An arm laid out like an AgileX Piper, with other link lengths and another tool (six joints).
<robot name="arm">
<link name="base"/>
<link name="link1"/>
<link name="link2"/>
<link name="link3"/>
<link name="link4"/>
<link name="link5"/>
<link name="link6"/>
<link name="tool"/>
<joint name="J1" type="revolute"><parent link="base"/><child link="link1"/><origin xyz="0.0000 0.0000 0.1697"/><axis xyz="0 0 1"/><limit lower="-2.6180" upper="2.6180"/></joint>
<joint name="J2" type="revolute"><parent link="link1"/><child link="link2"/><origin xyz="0.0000 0.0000 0.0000" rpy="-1.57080 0.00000 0.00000"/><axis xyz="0 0 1"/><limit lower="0.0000" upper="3.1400"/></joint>
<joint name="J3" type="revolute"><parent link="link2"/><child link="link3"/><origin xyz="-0.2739 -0.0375 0.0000"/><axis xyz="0 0 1"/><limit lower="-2.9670" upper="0.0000"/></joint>
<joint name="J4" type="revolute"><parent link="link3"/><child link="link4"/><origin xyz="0.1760 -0.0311 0.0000" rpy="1.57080 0.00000 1.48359"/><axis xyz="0 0 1"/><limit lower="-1.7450" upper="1.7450"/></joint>
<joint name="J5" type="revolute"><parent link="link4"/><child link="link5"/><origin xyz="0.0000 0.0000 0.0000" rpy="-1.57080 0.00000 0.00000"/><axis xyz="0 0 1"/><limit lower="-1.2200" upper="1.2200"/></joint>
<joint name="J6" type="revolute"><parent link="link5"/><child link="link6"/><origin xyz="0.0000 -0.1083 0.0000" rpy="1.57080 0.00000 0.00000"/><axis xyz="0 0 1"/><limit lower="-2.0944" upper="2.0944"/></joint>
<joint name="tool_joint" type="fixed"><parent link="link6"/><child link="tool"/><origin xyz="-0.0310 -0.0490 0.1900" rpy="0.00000 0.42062 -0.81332"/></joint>
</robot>
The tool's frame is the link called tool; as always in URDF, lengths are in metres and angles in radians.
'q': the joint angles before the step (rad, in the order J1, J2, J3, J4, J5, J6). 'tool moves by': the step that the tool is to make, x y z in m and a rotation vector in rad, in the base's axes. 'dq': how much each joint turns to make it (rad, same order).
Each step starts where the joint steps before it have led.
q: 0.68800 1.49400 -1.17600 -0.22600 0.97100 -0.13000
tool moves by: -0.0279 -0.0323 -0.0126 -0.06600 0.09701 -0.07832
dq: -0.00010 -0.01698 -0.00025 0.00304 0.14720 0.04884
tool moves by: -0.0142 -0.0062 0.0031 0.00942 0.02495 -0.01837
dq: -0.00011 -0.03706 0.00021 0.02502 0.05183 0.00293
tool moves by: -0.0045 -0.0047 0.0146 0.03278 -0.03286 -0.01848
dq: 0.00017 -0.06377 0.00481 0.00096 0.01600 0.01617
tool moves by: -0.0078 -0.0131 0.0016 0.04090 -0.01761 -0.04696
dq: -0.03576 -0.07309 0.06795 0.01594 -0.03182 0.01623
